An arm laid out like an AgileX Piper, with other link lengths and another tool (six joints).
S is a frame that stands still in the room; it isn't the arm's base.
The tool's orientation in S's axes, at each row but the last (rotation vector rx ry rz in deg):
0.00, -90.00, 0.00
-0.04, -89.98, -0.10
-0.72, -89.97, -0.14
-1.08, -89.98, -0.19
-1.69, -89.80, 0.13
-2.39, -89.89, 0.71
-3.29, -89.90, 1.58
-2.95, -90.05, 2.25
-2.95, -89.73, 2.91
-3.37, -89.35, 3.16
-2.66, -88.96, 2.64
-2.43, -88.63, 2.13
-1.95, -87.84, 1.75
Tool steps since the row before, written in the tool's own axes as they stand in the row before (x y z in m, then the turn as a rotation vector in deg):
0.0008, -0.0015, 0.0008, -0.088, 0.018, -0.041
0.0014, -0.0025, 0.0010, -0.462, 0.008, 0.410
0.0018, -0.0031, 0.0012, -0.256, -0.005, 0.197
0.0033, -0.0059, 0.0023, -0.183, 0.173, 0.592
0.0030, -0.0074, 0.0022, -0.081, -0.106, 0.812
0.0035, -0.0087, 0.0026, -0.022, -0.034, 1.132
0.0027, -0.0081, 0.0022, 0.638, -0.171, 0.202
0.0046, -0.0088, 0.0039, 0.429, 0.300, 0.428
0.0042, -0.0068, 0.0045, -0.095, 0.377, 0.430
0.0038, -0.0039, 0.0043, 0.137, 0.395, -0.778
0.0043, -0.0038, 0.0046, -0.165, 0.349, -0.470
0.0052, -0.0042, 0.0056, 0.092, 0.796, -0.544
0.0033, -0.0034, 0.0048, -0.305, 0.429, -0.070
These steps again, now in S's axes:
-0.0008, -0.0015, 0.0008, 0.041, 0.018, -0.088
-0.0010, -0.0025, 0.0014, -0.410, 0.009, -0.462
-0.0012, -0.0031, 0.0018, -0.197, -0.005, -0.256
-0.0024, -0.0058, 0.0034, -0.590, 0.180, -0.185
-0.0023, -0.0073, 0.0032, -0.814, -0.093, -0.076
-0.0028, -0.0085, 0.0038, -1.132, -0.014, -0.019
-0.0023, -0.0079, 0.0031, -0.204, -0.132, 0.646
-0.0040, -0.0085, 0.0051, -0.426, 0.328, 0.410
-0.0045, -0.0065, 0.0047, -0.430, 0.370, -0.118
-0.0043, -0.0036, 0.0041, 0.780, 0.402, 0.100
-0.0045, -0.0035, 0.0046, 0.467, 0.338, -0.194
-0.0055, -0.0039, 0.0055, 0.548, 0.797, 0.039
-0.0047, -0.0032, 0.0036, 0.059, 0.416, -0.325

